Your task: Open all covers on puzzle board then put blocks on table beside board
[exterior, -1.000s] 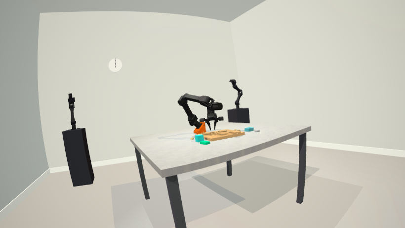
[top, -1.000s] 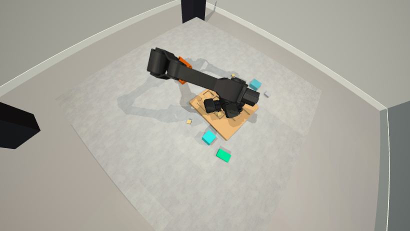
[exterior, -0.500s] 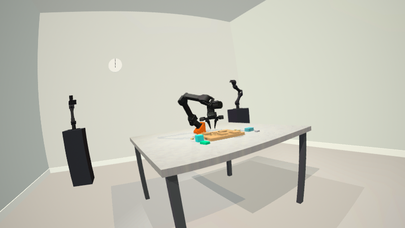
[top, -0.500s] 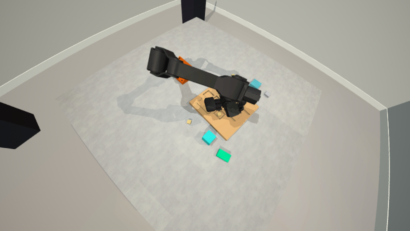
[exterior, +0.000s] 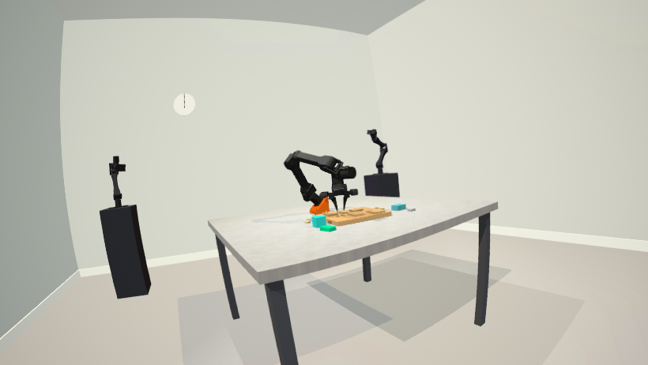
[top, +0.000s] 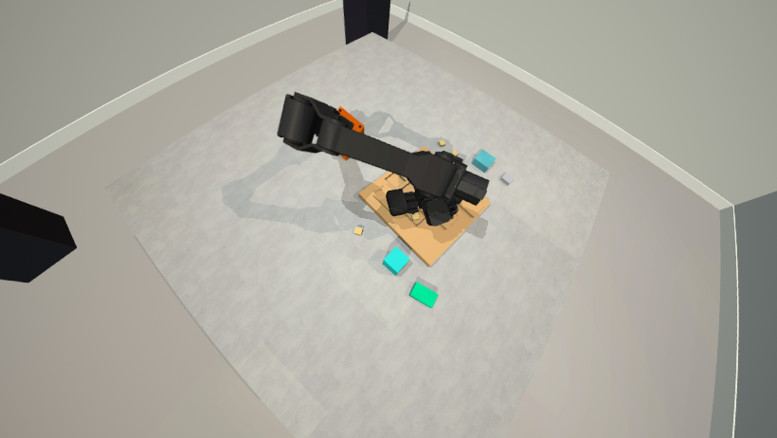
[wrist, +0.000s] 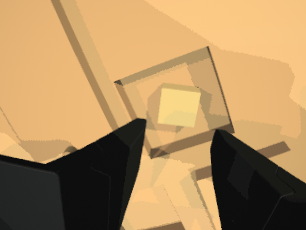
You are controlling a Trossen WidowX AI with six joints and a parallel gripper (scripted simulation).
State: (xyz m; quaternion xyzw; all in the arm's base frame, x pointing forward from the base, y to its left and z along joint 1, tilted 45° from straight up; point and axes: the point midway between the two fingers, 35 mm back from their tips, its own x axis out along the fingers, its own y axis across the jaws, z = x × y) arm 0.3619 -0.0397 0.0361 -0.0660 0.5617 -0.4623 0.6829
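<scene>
The cyan block is 5 cm ahead of my gripper tip, 14 cm to the right of it and 2 cm below it. From my gripper tip the other things lie so: green block (16 cm ahead, 16 cm to the right, 4 cm below); then small grey block (14 cm ahead, 35 cm to the left, 4 cm below).
</scene>
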